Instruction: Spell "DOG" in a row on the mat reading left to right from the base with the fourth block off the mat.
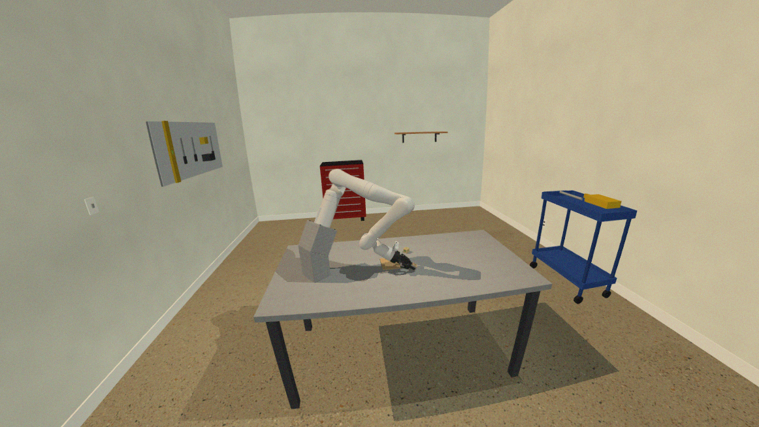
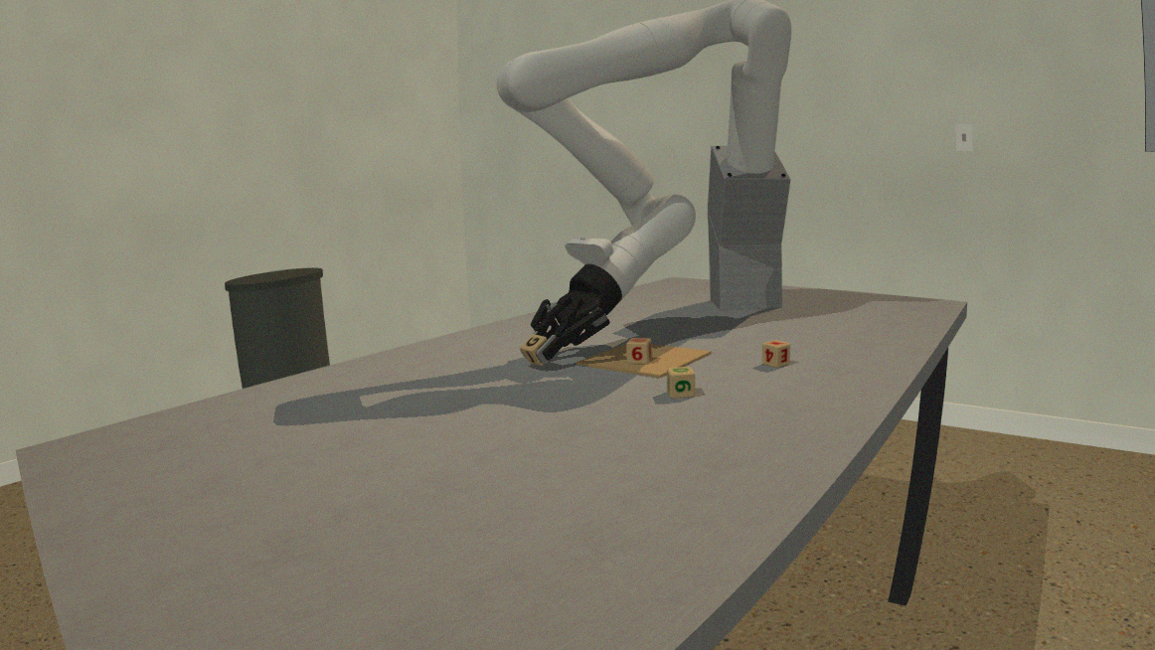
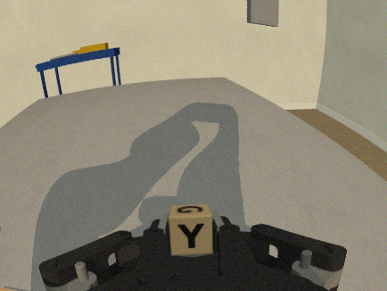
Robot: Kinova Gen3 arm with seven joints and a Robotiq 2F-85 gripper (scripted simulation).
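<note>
Right now my hand is right at the G block. Also, from my hand: O block (100 mm to the left, 90 mm behind, 10 mm below); then tan mat (110 mm behind, 90 mm to the left, 30 mm below); then D block (240 mm to the left, 10 mm below, 10 mm behind).
</note>
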